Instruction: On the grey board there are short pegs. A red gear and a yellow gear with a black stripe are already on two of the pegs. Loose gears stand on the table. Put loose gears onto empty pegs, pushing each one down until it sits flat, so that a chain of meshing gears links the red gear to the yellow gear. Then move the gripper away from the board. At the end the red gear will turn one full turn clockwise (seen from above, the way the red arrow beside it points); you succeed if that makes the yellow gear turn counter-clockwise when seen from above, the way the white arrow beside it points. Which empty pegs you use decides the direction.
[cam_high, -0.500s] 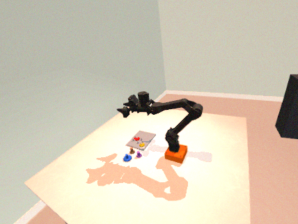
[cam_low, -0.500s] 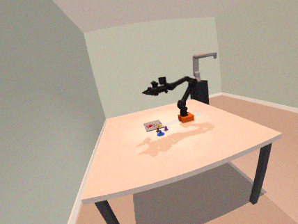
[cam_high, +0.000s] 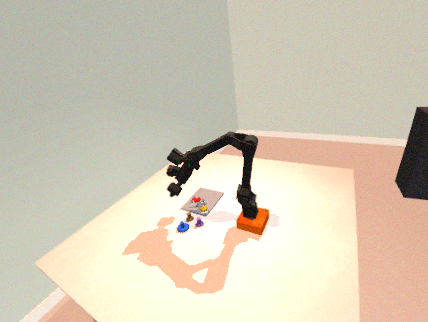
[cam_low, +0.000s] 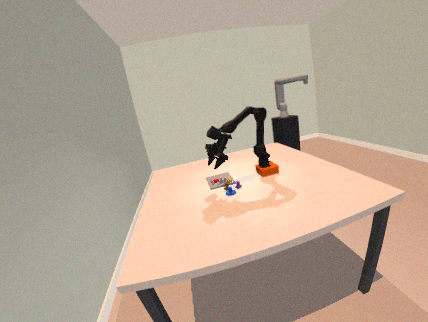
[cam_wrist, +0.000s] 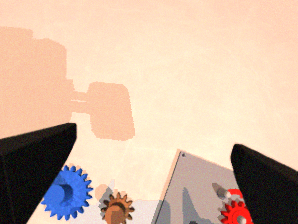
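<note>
Right now my gripper tip is 70 mm past the brown gear, 10 mm to the right of it and 140 mm above it. The rest, counted from my gripper tip: red arrow (10 mm behind, 120 mm to the right, 150 mm below); then blue gear (70 mm behind, 80 mm to the left, 140 mm below); then yellow gear (110 mm behind, 70 mm to the right, 140 mm below).
</note>
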